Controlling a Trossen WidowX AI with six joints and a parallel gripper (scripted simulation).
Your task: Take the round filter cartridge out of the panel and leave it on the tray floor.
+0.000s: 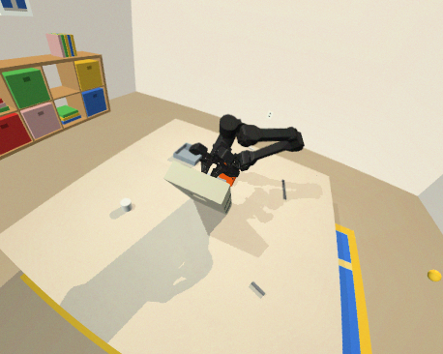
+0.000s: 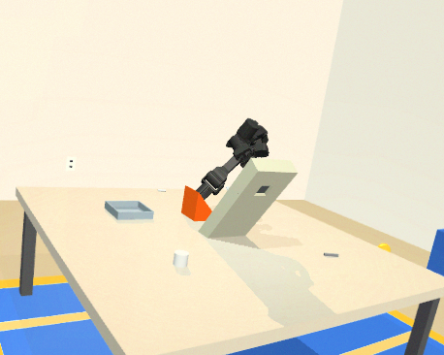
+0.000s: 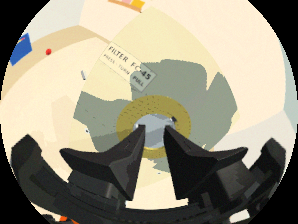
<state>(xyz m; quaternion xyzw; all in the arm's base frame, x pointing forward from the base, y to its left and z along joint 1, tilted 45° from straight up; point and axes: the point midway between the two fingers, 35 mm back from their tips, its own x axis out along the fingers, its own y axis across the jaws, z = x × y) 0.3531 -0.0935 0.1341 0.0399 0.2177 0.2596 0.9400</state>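
My gripper tip is 1 cm short of the white round filter cartridge and 1 cm above it. Round my gripper tip: shallow grey-blue tray (40 cm behind, 32 cm to the right, 25 cm below); then grey bar (11 cm ahead, 32 cm to the left, 25 cm below); then beige service panel (4 cm behind, 8 cm below).
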